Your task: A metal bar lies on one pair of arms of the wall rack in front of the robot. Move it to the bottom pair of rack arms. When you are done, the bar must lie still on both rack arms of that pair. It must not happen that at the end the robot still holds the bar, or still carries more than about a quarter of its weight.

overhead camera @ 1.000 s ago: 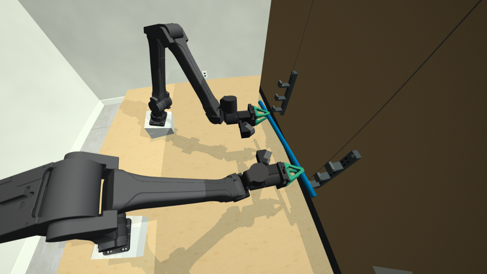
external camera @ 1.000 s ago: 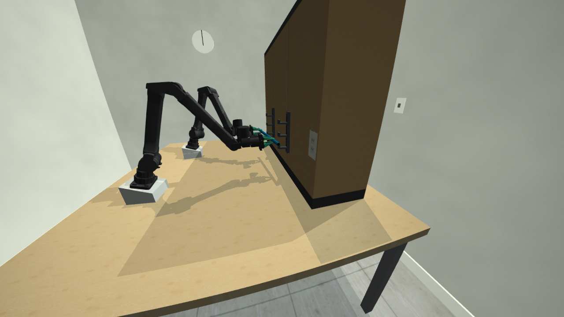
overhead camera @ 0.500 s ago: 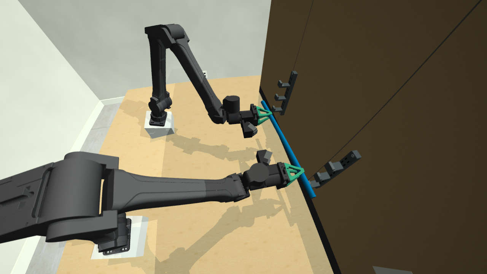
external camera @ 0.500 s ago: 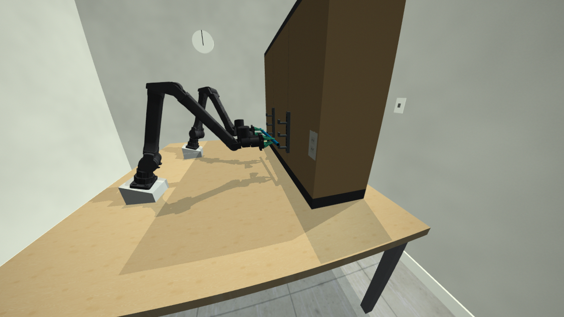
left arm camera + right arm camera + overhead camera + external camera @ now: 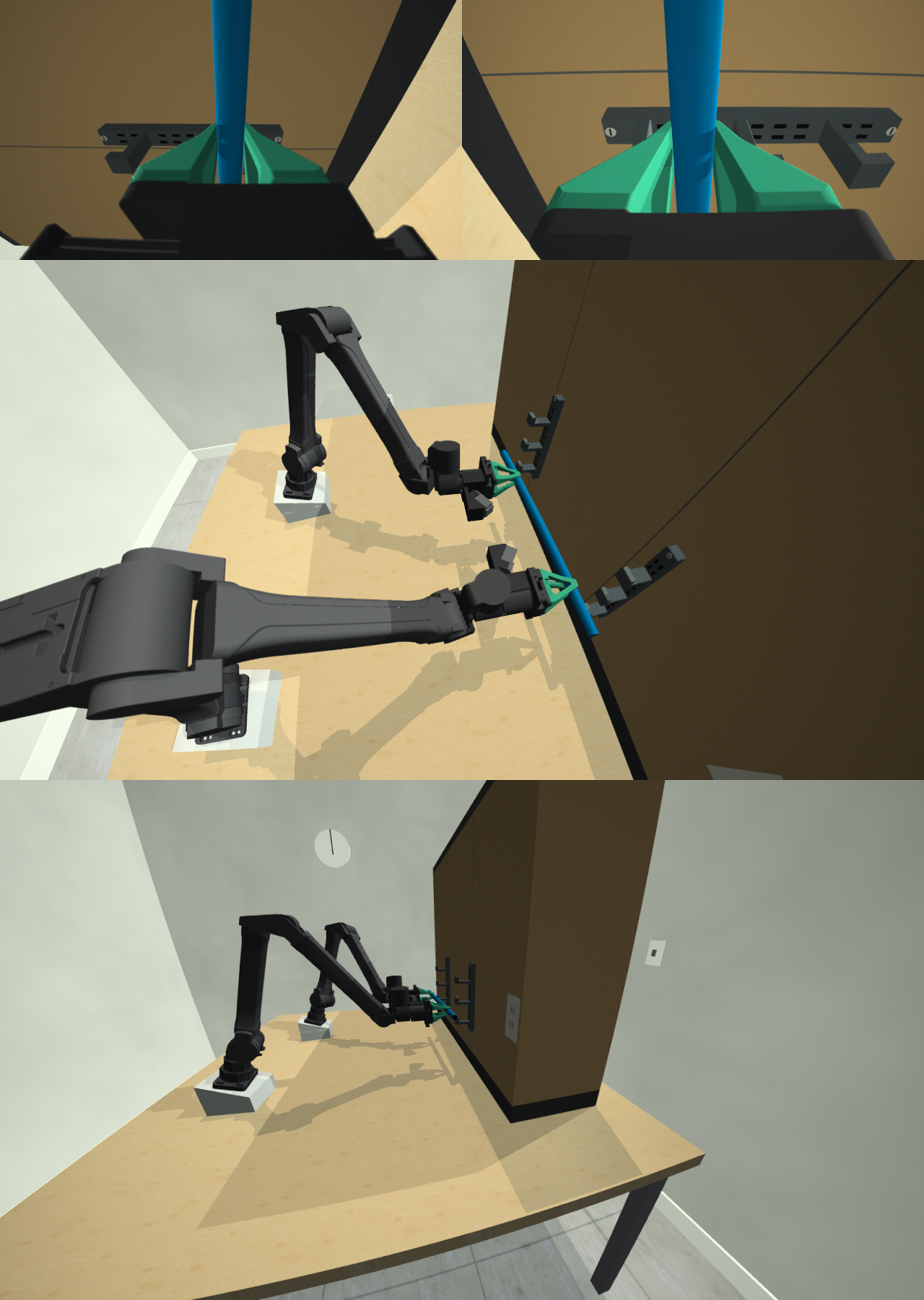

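Right now my left hand is 150 mm to the left of the blue metal bar and 30 mm short of it. The rest, counted from my left hand: black plinth: 200 mm below, 120 mm ahead, 90 mm to the right; then tall brown cabinet: 260 mm ahead, 220 mm above, 60 mm to the right.
Right now the blue metal bar is 15 cm to the left of my right hand and 3 cm behind it. Round my right hand: black plinth: 21 cm to the left, 20 cm below, 6 cm ahead; then tall brown cabinet: 23 cm to the left, 22 cm above, 21 cm ahead.
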